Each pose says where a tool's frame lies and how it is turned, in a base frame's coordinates. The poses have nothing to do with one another.
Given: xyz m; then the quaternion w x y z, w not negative.
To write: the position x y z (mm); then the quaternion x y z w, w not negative. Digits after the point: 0 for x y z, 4 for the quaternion.
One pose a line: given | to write
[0.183, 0.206, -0.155, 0.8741, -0.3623, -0.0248, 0.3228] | [183, 206, -155, -0.3623, -0.0248, 0.3228, 0.8741]
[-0.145, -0.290, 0.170, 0.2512, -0.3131, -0.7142, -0.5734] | [-145, -290, 170, -0.3131, -0.7142, -0.5734, 0.2512]
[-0.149, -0.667, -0.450, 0.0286, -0.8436, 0.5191, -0.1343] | [-149, -667, -450, -0.8436, 0.5191, -0.1343, 0.0286]
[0.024, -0.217, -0.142, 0.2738, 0.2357, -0.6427, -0.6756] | [24, -217, -142, 0.2357, -0.6427, -0.6756, 0.2738]
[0.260, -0.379, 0.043, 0.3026, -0.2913, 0.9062, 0.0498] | [260, -379, 43, -0.2913, 0.9062, 0.0498, 0.3026]
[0.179, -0.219, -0.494, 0.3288, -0.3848, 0.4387, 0.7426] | [179, -219, -494, -0.3848, 0.4387, 0.7426, 0.3288]
